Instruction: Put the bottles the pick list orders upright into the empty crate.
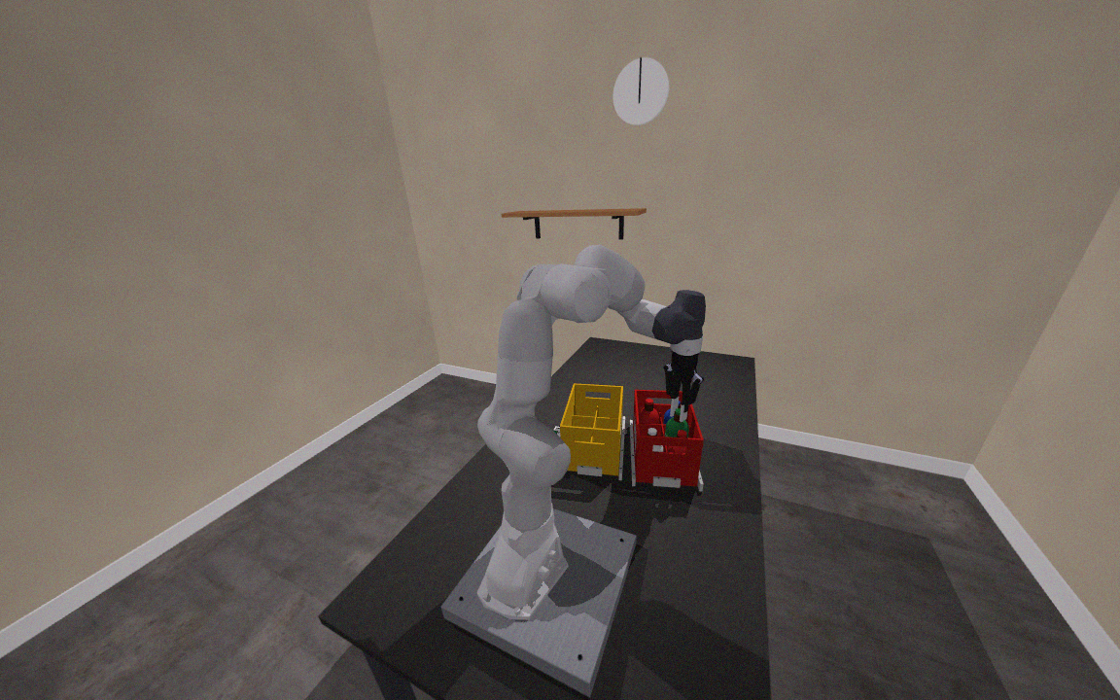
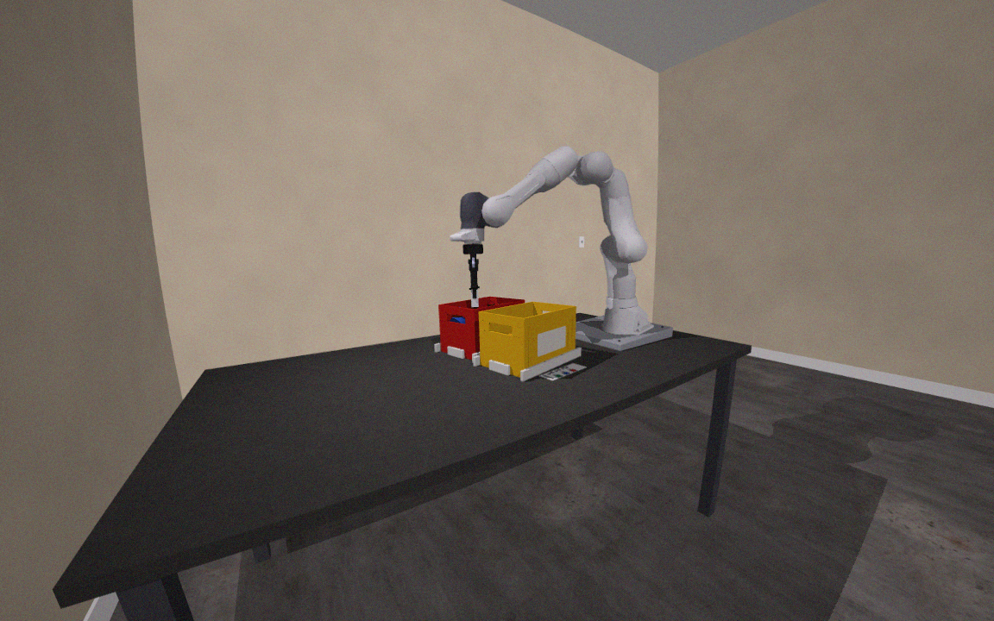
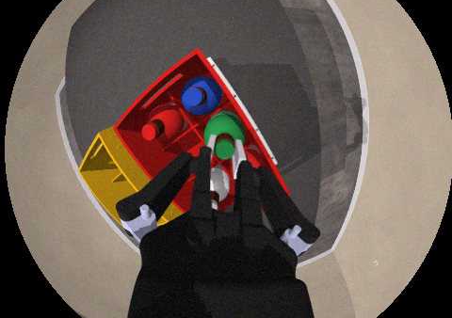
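My hand is 80 mm above the green-labelled bottle. Also, from my hand: white-capped bottle 110 mm behind, 100 mm below, 60 mm to the left; then red crate 110 mm below, 40 mm to the left, 10 mm behind; then blue-labelled bottle 100 mm below, 80 mm ahead, 20 mm to the left.
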